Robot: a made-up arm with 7 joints. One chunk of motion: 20 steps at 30 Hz.
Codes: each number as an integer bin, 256 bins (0 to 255) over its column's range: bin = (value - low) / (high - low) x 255, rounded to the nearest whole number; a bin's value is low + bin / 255 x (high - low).
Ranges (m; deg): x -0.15..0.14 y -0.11..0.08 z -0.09..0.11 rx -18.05..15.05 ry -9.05..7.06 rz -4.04..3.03
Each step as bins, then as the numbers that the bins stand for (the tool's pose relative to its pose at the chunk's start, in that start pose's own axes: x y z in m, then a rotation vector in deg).
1 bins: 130 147 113 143 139 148
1 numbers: -0.0022 -0.0005 -0.0014 0.51 -0.27 0.06
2 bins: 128 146 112 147 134 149
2 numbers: -0.0044 -0.0012 -0.0022 1.03 -0.58 0.09
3 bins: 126 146 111 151 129 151
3 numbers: -0.0067 -0.0012 -0.0029 1.55 -0.90 0.15
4 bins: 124 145 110 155 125 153
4 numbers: -0.0090 -0.0020 -0.0037 2.07 -1.15 0.20
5 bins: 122 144 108 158 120 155
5 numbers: -0.0113 -0.0027 -0.0053 2.46 -1.47 0.26
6 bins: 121 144 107 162 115 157
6 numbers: -0.0124 -0.0027 -0.0061 2.98 -1.78 0.31
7 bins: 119 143 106 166 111 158
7 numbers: -0.0147 -0.0035 -0.0069 3.50 -2.04 0.34
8 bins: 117 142 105 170 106 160
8 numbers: -0.0169 -0.0042 -0.0076 4.02 -2.35 0.40
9 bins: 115 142 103 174 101 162
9 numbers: -0.0192 -0.0042 -0.0092 4.54 -2.67 0.45
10 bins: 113 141 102 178 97 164
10 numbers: -0.0215 -0.0049 -0.0100 5.06 -2.92 0.51
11 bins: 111 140 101 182 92 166
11 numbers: -0.0238 -0.0057 -0.0108 5.57 -3.24 0.56
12 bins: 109 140 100 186 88 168
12 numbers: -0.0260 -0.0057 -0.0116 6.09 -3.49 0.62
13 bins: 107 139 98 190 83 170
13 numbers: -0.0283 -0.0064 -0.0131 6.61 -3.81 0.67
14 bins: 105 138 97 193 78 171
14 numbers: -0.0306 -0.0072 -0.0139 7.00 -4.12 0.70
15 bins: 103 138 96 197 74 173
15 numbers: -0.0329 -0.0072 -0.0147 7.52 -4.37 0.76
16 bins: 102 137 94 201 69 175
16 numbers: -0.0340 -0.0079 -0.0163 8.04 -4.69 0.81
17 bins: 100 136 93 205 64 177
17 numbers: -0.0363 -0.0087 -0.0171 8.56 -5.01 0.87
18 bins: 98 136 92 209 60 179
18 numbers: -0.0385 -0.0087 -0.0178 9.08 -5.26 0.92
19 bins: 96 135 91 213 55 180
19 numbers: -0.0408 -0.0094 -0.0186 9.60 -5.58 0.95
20 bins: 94 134 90 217 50 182
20 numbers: -0.0431 -0.0102 -0.0194 10.12 -5.89 1.01
